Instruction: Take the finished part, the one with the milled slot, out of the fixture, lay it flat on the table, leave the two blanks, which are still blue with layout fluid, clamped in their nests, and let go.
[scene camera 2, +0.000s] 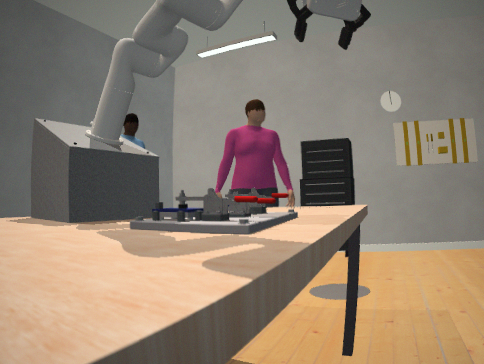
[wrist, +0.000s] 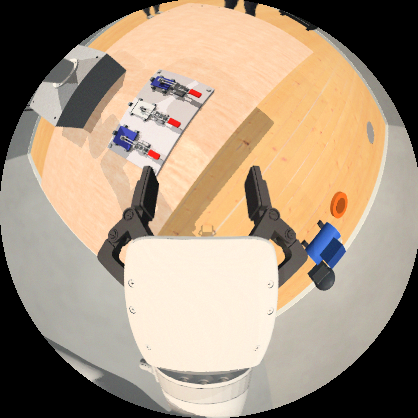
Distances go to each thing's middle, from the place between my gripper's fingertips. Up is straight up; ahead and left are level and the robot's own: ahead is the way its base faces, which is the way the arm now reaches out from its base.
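The fixture plate (scene camera 2: 258, 222) is 33 cm below my hand, and I find it 24 cm behind my hand and 3 cm to the left of it.
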